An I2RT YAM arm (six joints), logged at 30 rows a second.
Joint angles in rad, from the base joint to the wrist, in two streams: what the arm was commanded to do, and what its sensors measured. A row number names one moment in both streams.
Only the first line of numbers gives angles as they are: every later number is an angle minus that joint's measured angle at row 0.
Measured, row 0: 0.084 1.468 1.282 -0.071 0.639 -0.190
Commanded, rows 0 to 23: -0.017 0.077 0.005 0.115 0.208 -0.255; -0.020 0.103 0.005 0.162 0.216 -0.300; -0.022 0.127 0.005 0.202 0.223 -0.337; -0.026 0.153 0.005 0.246 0.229 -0.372; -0.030 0.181 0.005 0.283 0.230 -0.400; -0.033 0.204 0.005 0.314 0.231 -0.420; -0.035 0.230 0.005 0.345 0.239 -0.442; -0.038 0.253 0.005 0.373 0.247 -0.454; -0.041 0.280 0.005 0.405 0.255 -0.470; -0.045 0.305 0.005 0.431 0.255 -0.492; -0.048 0.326 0.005 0.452 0.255 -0.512; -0.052 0.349 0.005 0.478 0.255 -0.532; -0.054 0.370 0.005 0.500 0.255 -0.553; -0.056 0.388 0.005 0.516 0.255 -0.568; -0.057 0.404 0.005 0.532 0.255 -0.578; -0.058 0.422 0.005 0.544 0.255 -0.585; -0.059 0.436 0.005 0.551 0.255 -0.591; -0.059 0.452 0.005 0.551 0.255 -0.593; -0.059 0.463 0.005 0.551 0.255 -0.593; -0.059 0.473 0.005 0.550 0.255 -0.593; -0.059 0.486 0.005 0.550 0.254 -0.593; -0.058 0.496 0.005 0.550 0.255 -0.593; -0.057 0.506 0.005 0.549 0.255 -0.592; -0.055 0.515 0.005 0.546 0.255 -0.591
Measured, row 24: -0.049 0.491 0.000 0.542 0.237 -0.575
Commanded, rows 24 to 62: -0.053 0.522 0.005 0.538 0.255 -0.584; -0.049 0.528 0.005 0.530 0.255 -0.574; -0.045 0.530 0.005 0.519 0.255 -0.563; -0.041 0.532 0.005 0.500 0.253 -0.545; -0.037 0.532 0.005 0.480 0.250 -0.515; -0.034 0.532 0.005 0.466 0.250 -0.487; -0.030 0.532 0.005 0.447 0.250 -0.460; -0.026 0.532 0.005 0.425 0.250 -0.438; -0.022 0.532 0.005 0.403 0.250 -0.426; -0.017 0.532 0.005 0.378 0.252 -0.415; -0.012 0.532 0.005 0.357 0.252 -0.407; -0.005 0.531 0.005 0.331 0.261 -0.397; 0.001 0.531 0.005 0.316 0.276 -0.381; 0.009 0.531 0.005 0.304 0.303 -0.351; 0.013 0.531 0.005 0.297 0.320 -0.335; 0.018 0.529 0.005 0.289 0.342 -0.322; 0.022 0.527 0.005 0.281 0.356 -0.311; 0.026 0.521 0.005 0.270 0.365 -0.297; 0.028 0.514 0.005 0.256 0.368 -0.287; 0.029 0.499 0.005 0.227 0.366 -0.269; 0.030 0.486 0.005 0.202 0.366 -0.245; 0.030 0.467 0.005 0.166 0.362 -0.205; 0.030 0.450 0.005 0.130 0.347 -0.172; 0.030 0.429 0.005 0.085 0.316 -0.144; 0.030 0.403 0.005 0.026 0.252 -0.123; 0.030 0.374 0.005 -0.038 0.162 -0.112; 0.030 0.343 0.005 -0.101 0.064 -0.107; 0.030 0.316 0.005 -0.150 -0.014 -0.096; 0.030 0.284 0.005 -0.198 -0.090 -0.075; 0.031 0.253 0.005 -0.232 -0.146 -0.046; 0.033 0.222 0.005 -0.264 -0.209 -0.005; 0.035 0.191 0.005 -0.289 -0.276 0.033; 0.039 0.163 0.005 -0.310 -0.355 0.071; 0.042 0.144 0.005 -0.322 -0.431 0.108; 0.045 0.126 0.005 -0.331 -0.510 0.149; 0.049 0.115 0.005 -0.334 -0.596 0.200; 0.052 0.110 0.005 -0.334 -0.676 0.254; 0.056 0.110 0.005 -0.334 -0.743 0.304; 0.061 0.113 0.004 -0.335 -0.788 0.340
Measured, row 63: 0.034 0.102 -0.001 -0.326 -0.482 0.143
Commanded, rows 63 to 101: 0.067 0.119 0.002 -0.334 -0.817 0.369; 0.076 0.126 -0.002 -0.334 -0.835 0.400; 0.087 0.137 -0.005 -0.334 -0.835 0.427; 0.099 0.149 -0.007 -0.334 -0.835 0.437; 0.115 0.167 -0.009 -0.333 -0.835 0.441; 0.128 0.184 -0.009 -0.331 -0.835 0.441; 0.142 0.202 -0.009 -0.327 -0.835 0.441; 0.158 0.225 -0.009 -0.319 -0.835 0.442; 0.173 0.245 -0.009 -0.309 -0.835 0.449; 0.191 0.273 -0.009 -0.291 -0.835 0.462; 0.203 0.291 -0.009 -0.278 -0.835 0.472; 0.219 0.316 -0.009 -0.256 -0.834 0.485; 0.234 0.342 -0.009 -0.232 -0.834 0.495; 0.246 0.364 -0.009 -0.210 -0.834 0.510; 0.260 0.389 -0.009 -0.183 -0.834 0.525; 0.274 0.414 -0.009 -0.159 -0.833 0.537; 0.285 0.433 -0.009 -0.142 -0.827 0.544; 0.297 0.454 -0.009 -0.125 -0.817 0.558; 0.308 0.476 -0.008 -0.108 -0.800 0.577; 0.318 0.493 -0.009 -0.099 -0.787 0.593; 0.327 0.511 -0.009 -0.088 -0.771 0.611; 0.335 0.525 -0.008 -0.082 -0.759 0.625; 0.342 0.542 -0.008 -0.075 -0.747 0.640; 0.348 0.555 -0.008 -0.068 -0.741 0.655; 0.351 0.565 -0.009 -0.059 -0.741 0.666; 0.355 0.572 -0.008 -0.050 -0.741 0.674; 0.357 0.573 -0.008 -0.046 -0.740 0.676; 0.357 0.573 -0.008 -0.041 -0.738 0.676; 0.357 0.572 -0.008 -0.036 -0.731 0.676; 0.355 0.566 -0.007 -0.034 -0.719 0.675; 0.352 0.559 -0.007 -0.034 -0.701 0.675; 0.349 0.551 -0.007 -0.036 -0.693 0.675; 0.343 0.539 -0.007 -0.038 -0.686 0.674; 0.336 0.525 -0.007 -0.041 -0.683 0.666; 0.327 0.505 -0.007 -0.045 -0.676 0.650; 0.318 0.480 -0.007 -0.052 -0.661 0.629; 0.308 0.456 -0.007 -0.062 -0.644 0.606; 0.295 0.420 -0.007 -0.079 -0.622 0.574; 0.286 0.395 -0.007 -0.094 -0.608 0.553
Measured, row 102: 0.330 0.520 -0.009 -0.080 -0.685 0.628
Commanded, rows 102 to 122: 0.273 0.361 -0.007 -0.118 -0.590 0.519; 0.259 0.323 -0.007 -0.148 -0.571 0.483; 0.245 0.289 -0.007 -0.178 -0.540 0.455; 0.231 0.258 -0.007 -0.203 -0.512 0.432; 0.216 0.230 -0.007 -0.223 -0.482 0.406; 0.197 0.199 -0.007 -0.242 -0.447 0.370; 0.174 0.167 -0.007 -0.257 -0.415 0.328; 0.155 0.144 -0.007 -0.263 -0.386 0.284; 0.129 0.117 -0.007 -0.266 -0.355 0.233; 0.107 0.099 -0.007 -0.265 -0.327 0.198; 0.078 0.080 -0.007 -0.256 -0.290 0.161; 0.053 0.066 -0.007 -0.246 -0.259 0.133; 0.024 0.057 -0.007 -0.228 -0.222 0.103; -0.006 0.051 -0.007 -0.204 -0.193 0.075; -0.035 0.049 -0.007 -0.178 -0.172 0.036; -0.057 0.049 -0.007 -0.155 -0.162 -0.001; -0.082 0.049 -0.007 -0.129 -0.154 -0.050; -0.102 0.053 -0.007 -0.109 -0.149 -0.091; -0.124 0.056 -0.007 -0.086 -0.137 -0.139; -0.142 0.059 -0.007 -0.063 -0.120 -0.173; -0.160 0.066 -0.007 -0.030 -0.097 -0.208
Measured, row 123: -0.122 0.063 -0.010 -0.070 -0.189 -0.028
